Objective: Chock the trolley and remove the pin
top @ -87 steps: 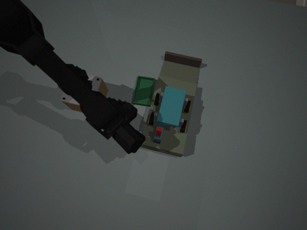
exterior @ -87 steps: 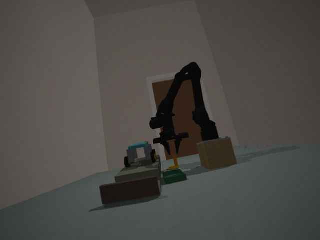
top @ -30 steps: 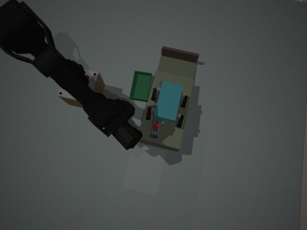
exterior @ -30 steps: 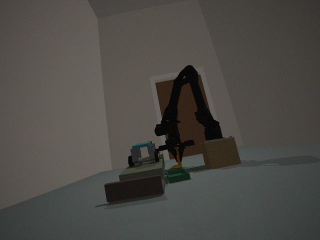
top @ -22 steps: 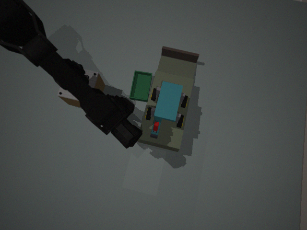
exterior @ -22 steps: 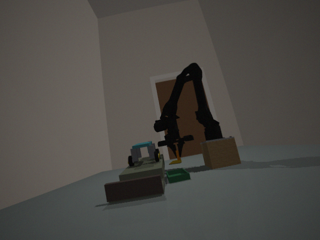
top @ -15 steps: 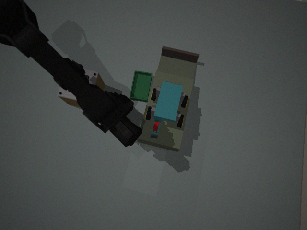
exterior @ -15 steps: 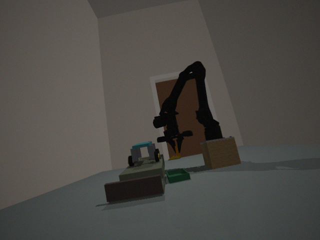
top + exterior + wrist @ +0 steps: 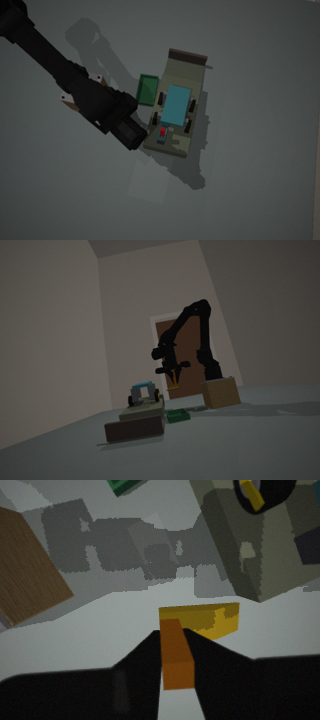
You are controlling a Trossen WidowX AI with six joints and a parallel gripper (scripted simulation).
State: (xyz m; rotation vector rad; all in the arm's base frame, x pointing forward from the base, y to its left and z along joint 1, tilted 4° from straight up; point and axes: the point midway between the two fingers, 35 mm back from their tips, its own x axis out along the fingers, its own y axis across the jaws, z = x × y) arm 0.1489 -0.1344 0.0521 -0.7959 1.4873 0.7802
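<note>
The blue trolley is 170 mm ahead of my gripper tip, 80 mm to the left of it and 20 mm below it. Round my gripper tip: olive ramp: 170 mm ahead, 80 mm to the left, 80 mm below; then red-headed stop pin: 130 mm ahead, 10 mm to the right; then yellow chock: 20 mm ahead, 10 mm to the right, 10 mm below.
</note>
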